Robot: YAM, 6 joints.
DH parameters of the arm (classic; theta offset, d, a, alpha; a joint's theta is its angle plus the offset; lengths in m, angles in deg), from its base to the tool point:
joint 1: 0 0.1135 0.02 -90
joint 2: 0 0 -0.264 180
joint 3: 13.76 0 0.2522 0
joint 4: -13.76 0 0.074 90
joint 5: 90 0 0 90
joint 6: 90 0.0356 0 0
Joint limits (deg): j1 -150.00..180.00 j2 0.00..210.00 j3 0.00..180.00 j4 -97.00..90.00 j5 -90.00..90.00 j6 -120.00..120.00
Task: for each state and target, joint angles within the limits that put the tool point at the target. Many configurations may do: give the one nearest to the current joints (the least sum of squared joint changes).
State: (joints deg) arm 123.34 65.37 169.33 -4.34 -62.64 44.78
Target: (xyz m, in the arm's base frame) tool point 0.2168 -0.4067 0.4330
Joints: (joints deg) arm 122.47 35.78 180.00 -30.15 -84.67 44.78
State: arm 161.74 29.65 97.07 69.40 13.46 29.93
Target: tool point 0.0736 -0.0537 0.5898
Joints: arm 141.61 38.17 81.44 68.59 5.83 29.93
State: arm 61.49 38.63 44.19 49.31 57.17 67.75
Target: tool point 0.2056 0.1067 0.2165
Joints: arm 34.84 68.40 22.68 40.22 57.07 67.75
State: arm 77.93 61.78 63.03 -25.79 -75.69 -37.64
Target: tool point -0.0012 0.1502 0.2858
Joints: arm 77.08 45.96 40.80 -37.30 -77.44 -37.64
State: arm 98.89 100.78 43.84 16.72 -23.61 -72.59
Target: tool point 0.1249 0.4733 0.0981
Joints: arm 73.87 132.54 79.94 23.88 -18.87 -72.59
